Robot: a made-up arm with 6 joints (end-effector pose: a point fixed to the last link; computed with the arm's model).
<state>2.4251 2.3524 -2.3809 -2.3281 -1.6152 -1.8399</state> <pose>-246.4 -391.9 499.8 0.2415 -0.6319 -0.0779 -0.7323</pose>
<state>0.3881 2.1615 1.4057 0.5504 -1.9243 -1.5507</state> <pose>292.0 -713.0 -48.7 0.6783 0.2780 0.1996 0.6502</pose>
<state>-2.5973 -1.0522 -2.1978 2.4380 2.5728 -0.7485</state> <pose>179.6 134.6 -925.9 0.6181 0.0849 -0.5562 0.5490</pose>
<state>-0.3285 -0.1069 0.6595 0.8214 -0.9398 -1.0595</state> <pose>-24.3 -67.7 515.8 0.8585 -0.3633 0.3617 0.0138</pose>
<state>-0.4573 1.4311 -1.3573 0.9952 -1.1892 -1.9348</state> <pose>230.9 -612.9 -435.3 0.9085 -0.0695 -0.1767 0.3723</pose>
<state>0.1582 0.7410 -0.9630 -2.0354 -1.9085 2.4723</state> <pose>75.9 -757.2 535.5 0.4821 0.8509 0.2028 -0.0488</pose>
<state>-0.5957 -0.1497 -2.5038 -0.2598 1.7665 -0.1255</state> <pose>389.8 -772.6 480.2 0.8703 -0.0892 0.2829 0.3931</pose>
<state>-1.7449 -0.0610 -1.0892 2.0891 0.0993 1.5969</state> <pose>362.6 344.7 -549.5 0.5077 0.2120 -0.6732 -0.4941</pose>
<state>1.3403 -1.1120 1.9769 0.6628 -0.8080 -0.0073</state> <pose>416.9 139.6 299.4 0.1931 -0.2803 -0.5646 -0.7519</pose>
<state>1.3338 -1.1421 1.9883 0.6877 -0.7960 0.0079</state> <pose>422.4 107.9 302.9 0.1640 -0.2981 -0.5593 -0.7559</pose>
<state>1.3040 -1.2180 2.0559 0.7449 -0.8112 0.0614</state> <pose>422.7 40.5 302.5 0.0999 -0.3498 -0.5342 -0.7631</pose>
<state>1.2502 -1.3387 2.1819 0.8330 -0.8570 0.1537</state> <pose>401.5 -44.9 292.9 0.0045 -0.4291 -0.4822 -0.7638</pose>
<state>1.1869 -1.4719 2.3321 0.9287 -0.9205 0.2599</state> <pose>361.7 -105.5 273.1 0.0924 0.5054 0.4132 0.7518</pose>
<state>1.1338 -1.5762 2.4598 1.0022 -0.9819 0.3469</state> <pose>330.3 -126.0 250.2 0.1595 0.5547 0.3530 0.7364</pose>
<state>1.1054 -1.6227 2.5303 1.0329 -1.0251 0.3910</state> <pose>321.3 -123.1 234.5 0.1823 0.5742 0.3236 0.7296</pose>
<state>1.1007 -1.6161 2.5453 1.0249 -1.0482 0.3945</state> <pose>328.0 -111.8 229.2 0.1697 0.5738 0.3239 0.7329</pose>
